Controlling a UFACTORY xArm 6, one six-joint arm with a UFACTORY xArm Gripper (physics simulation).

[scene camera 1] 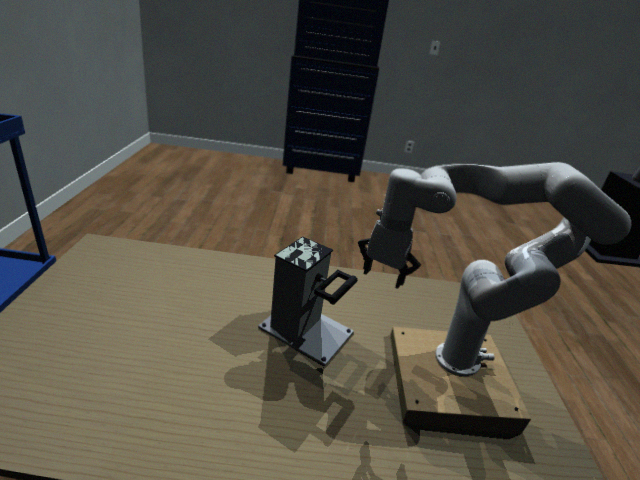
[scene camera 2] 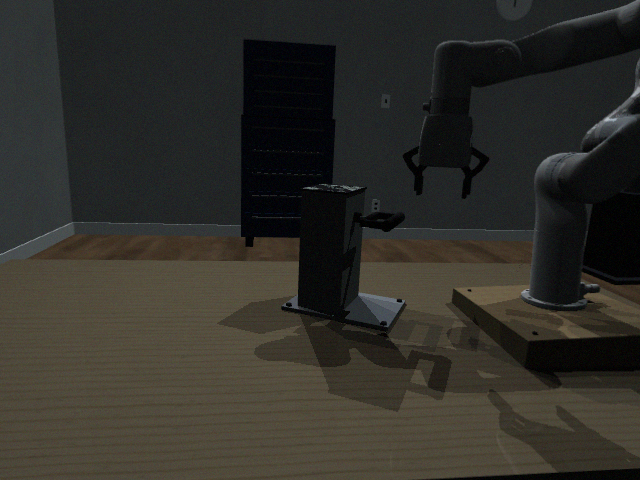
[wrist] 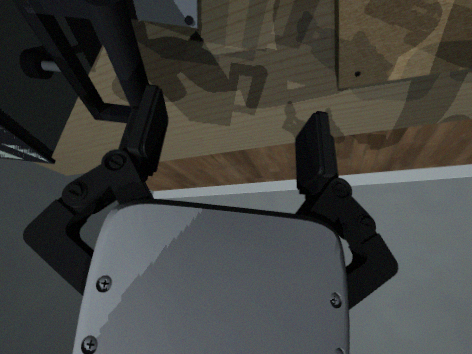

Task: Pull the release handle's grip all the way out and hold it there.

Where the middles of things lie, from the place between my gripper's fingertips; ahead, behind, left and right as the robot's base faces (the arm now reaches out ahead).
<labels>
I see the grey bolted base plate [scene camera 2: 373, 311] 260 mm below my hand, 170 mm ahead of it and 60 mm to the right of it.
</labels>
